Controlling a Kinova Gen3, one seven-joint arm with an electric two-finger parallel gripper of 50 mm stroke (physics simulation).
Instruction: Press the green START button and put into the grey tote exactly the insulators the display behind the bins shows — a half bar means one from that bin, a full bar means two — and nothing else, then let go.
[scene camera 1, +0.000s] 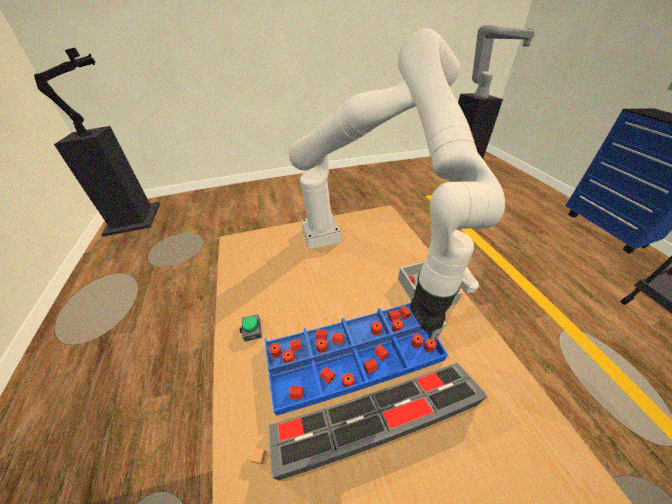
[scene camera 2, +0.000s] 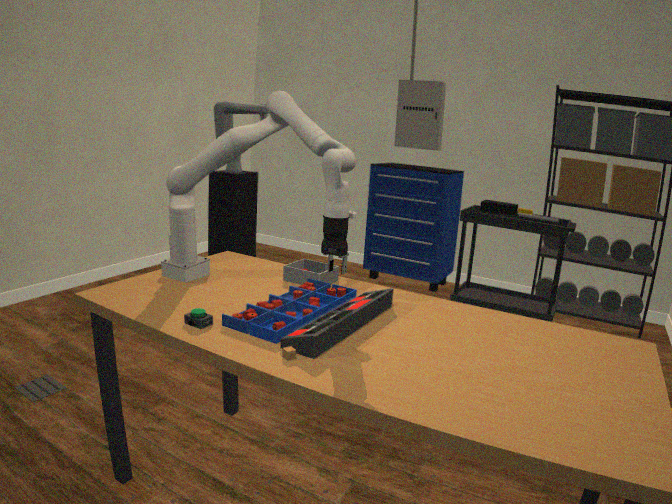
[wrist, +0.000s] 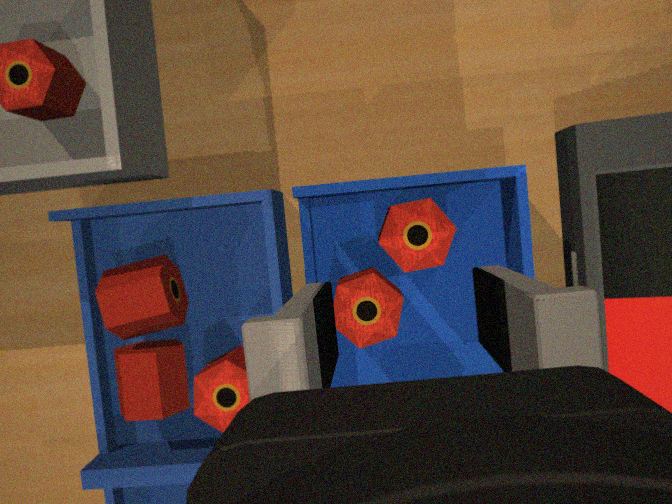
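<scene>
The blue bin tray (scene camera 1: 355, 358) holds red hexagonal insulators in its compartments. My gripper (scene camera 1: 434, 332) is open and empty, a little above the right-end bin next to the display. In the wrist view the gripper (wrist: 404, 325) has one insulator (wrist: 368, 310) between its fingers, close to the left finger; a second insulator (wrist: 416, 234) lies beyond it. The grey tote (scene camera 1: 410, 276) behind the bins holds one insulator (wrist: 37, 78). The display (scene camera 1: 377, 417) shows two half red bars and one full red bar. The green START button (scene camera 1: 250, 324) stands left of the bins.
The neighbouring bin (wrist: 179, 320) holds three insulators. A small wooden block (scene camera 1: 257, 455) lies by the display's left end. The arm's base (scene camera 1: 321, 233) is at the table's far side. A blue drawer cabinet (scene camera 1: 629, 173) stands off the table to the right.
</scene>
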